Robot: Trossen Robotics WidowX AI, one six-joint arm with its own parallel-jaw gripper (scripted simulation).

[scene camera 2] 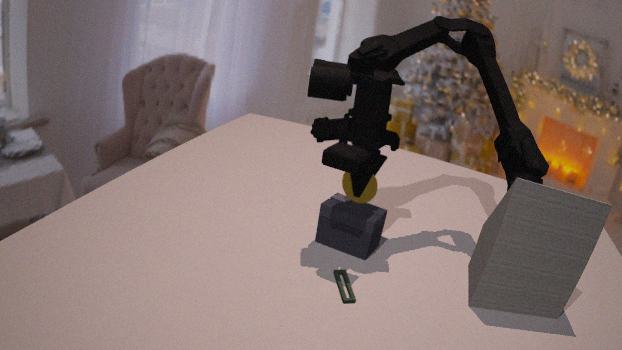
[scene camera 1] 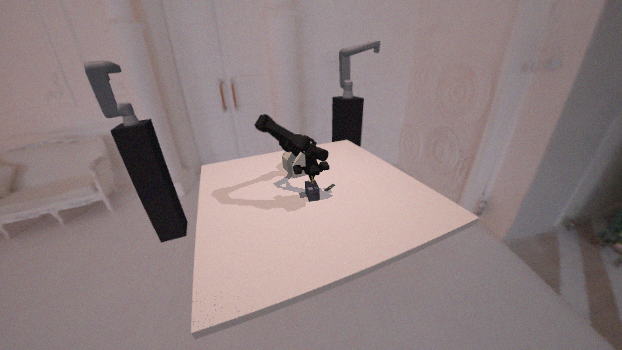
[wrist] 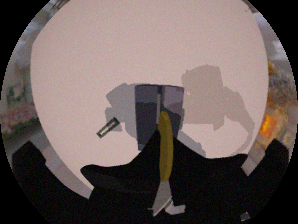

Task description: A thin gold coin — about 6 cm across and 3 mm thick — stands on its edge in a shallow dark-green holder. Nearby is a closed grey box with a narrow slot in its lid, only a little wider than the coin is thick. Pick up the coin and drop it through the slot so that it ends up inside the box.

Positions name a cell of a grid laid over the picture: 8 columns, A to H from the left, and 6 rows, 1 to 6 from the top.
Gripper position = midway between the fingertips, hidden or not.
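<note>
Scene camera 2 shows me my gripper (scene camera 2: E4). In the wrist view I find my gripper (wrist: E4) again, and it holds a gold coin (wrist: E4). A grey box (wrist: D3) is visible there as well.
</note>
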